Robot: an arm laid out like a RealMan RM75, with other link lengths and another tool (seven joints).
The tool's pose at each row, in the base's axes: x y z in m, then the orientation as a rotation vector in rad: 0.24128 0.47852 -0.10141 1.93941 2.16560 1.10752; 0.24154 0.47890 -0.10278 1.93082 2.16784 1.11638; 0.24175 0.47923 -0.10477 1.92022 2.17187 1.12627; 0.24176 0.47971 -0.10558 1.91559 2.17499 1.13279; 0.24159 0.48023 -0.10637 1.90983 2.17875 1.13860; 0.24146 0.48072 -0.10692 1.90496 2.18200 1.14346
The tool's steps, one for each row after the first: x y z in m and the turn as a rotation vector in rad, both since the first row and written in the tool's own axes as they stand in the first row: -0.00030 -0.00049 0.00132 -0.00392 0.00511 -0.00487; -0.00090 -0.00135 0.00306 -0.00764 0.01142 -0.01120; -0.00082 -0.00177 0.00390 -0.00884 0.01628 -0.01385; -0.00066 -0.00234 0.00466 -0.00989 0.02079 -0.01745; -0.00043 -0.00275 0.00524 -0.01070 0.02461 -0.02049
